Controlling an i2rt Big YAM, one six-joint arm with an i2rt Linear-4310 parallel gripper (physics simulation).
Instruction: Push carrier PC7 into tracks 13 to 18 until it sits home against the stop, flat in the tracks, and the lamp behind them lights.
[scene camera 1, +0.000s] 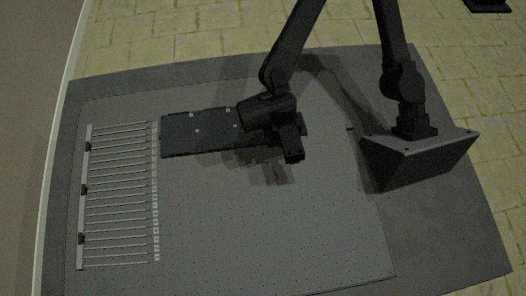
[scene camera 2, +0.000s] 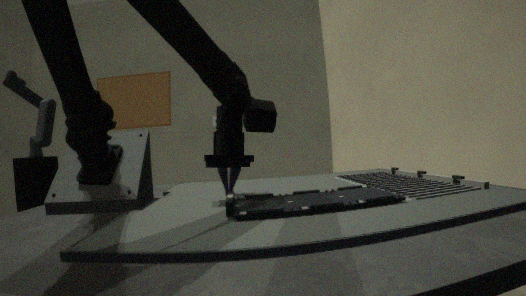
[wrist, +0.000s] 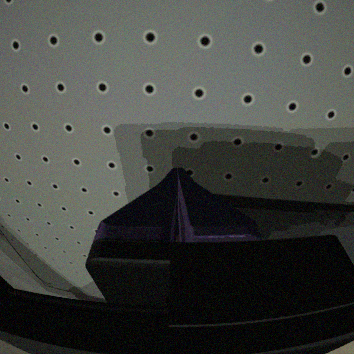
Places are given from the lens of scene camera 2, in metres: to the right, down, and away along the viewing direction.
gripper (scene camera 2: 228, 201): -0.07, 0.12, 0.53
carrier PC7 (scene camera 2: 301, 203): 0.07, 0.10, 0.44
